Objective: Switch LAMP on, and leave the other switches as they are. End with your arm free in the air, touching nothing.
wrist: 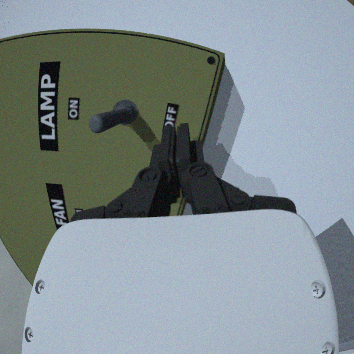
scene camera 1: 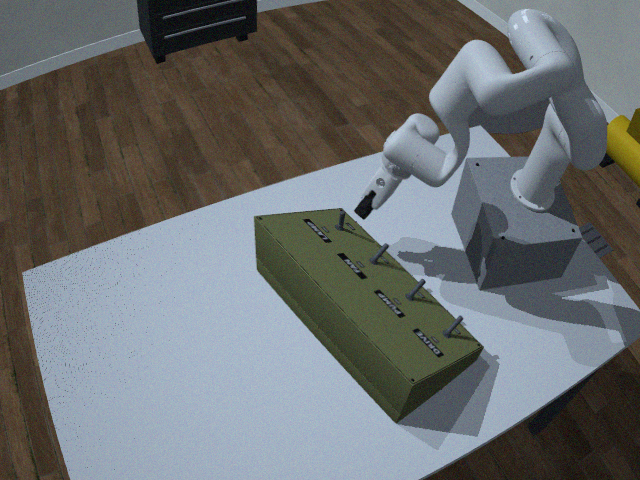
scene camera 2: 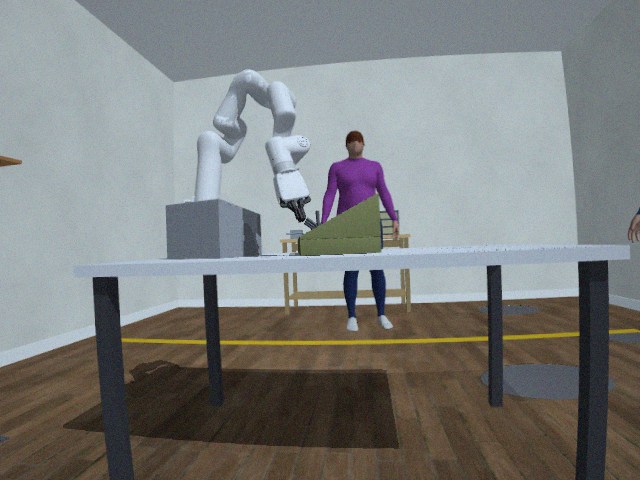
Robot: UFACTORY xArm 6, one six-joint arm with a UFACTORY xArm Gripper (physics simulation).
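Seen in the pictures: gripper, fingertip midpoint: [wrist: 178, 142] [scene camera 1: 360, 214] [scene camera 2: 302, 220]; arm's base at its link origin: [scene camera 1: 532, 190] [scene camera 2: 205, 209].
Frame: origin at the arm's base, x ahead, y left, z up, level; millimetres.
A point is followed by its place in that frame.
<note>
The olive switch box [scene camera 1: 289, 248] {x 600, y -160, z -6 mm} [scene camera 2: 351, 227] {x 530, y -277, z -105 mm} [wrist: 100, 55] {x 461, y -257, z -80 mm} has a sloped top with four labelled levers. In the wrist view the LAMP lever [scene camera 1: 341, 220] {x 432, y -209, z -65 mm} [wrist: 111, 118] {x 423, y -216, z -56 mm} leans toward its ON label [wrist: 73, 108] {x 474, y -210, z -71 mm}, away from its OFF label [wrist: 171, 114] {x 398, y -219, z -111 mm}, which a finger partly covers. In scene camera 1 the FAN lever [scene camera 1: 379, 254] {x 414, y -90, z -72 mm}, PUMP lever [scene camera 1: 415, 289] {x 406, y 27, z -71 mm} and DRIVE lever [scene camera 1: 453, 327] {x 398, y 149, z -72 mm} lean the other way, toward the robot base. My gripper [scene camera 1: 362, 212] {x 379, y -209, z -74 mm} [scene camera 2: 300, 219] {x 379, y -209, z -74 mm} [wrist: 178, 142] {x 379, y -209, z -74 mm} is shut and empty, on the OFF side of the LAMP lever and apart from it.
The box stands on a white table [scene camera 1: 155, 361] {x 946, y -168, z -187 mm} [scene camera 2: 465, 255] {x 777, y -540, z -194 mm}. The grey robot pedestal [scene camera 1: 527, 263] {x 100, y 114, z -100 mm} [scene camera 2: 193, 232] {x -13, y -114, z -93 mm} stands on the levers' side of the box. A person in purple [scene camera 2: 355, 180] stands beyond the table, near a wooden workbench [scene camera 2: 341, 295]. A dark drawer cabinet [scene camera 1: 201, 25] stands on the floor.
</note>
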